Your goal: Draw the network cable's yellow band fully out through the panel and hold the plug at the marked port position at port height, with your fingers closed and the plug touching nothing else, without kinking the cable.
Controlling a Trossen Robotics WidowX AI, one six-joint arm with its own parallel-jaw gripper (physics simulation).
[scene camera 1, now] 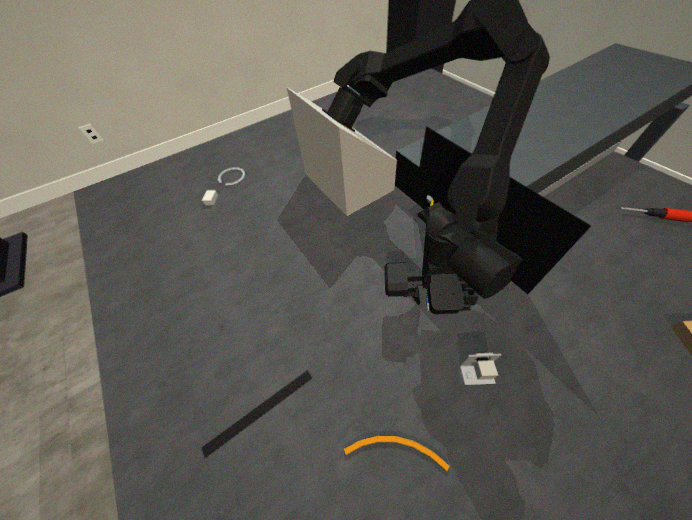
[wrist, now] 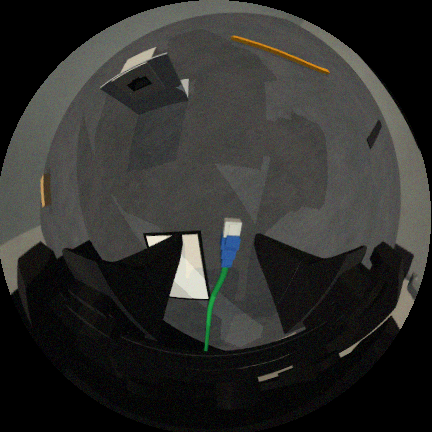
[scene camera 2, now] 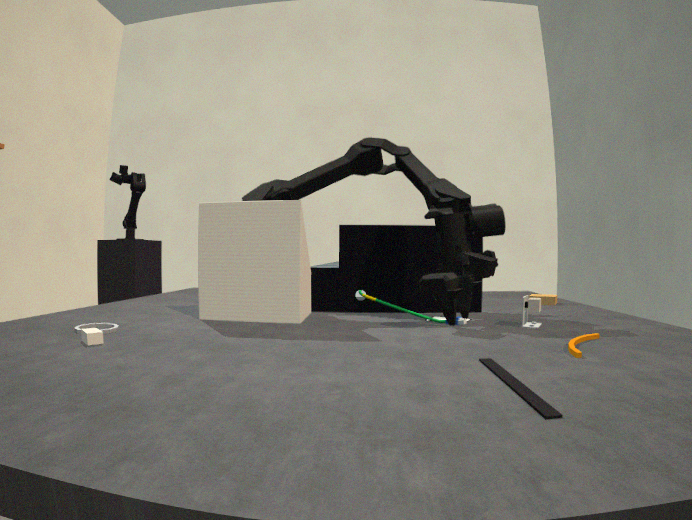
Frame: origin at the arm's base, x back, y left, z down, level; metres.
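Seen in the pictures: gripper, fingertip midpoint: (wrist: 218,239) (scene camera 2: 458,321); arm's base, origin of the base link: (scene camera 1: 338,121) (scene camera 2: 252,234).
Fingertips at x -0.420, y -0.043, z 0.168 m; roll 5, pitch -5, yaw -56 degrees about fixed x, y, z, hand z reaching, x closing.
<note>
Offsets run from my fingertips to a thing's top centre. "pt": to the spot under its first point.
The network plug @[dx +0.007, dy -0.005, dz -0.011 m] (scene camera 1: 428,302) (scene camera 2: 457,320) (wrist: 230,250), blue with a clear white tip, lies low at the mat between my gripper's fingers. My gripper (scene camera 2: 458,317) (wrist: 218,239) is open and pointing down, with a gap on each side of the plug in the wrist view. The green cable @[pt dx +0.113, dy +0.085, dz -0.014 m] (scene camera 2: 399,308) (wrist: 208,315) rises smoothly to a white-rimmed hole (scene camera 2: 360,295) in the black panel @[dx +0.083, dy +0.158, dz -0.195 m] (scene camera 1: 548,240) (scene camera 2: 391,251). Its yellow band @[pt dx +0.190, dy +0.149, dz -0.037 m] (scene camera 1: 431,202) (scene camera 2: 369,297) shows at the hole. A small upright port bracket @[dx -0.139, dy -0.028, dz -0.051 m] (scene camera 1: 472,360) (scene camera 2: 525,313) (wrist: 165,75) with a dark opening stands beyond the plug.
A black-edged white plate @[dx +0.012, dy +0.054, dz +0.005 m] (wrist: 194,284) lies beside the plug, partly behind one finger. A tall beige box (scene camera 1: 318,150) (scene camera 2: 251,262) stands near the panel. An orange curved strip @[dx -0.162, dy -0.219, dz -0.002 m] (scene camera 1: 391,439) (scene camera 2: 575,344) (wrist: 280,53) and a dark bar @[dx +0.006, dy -0.369, dz +0.003 m] (scene camera 1: 257,413) (scene camera 2: 520,388) lie on the mat.
</note>
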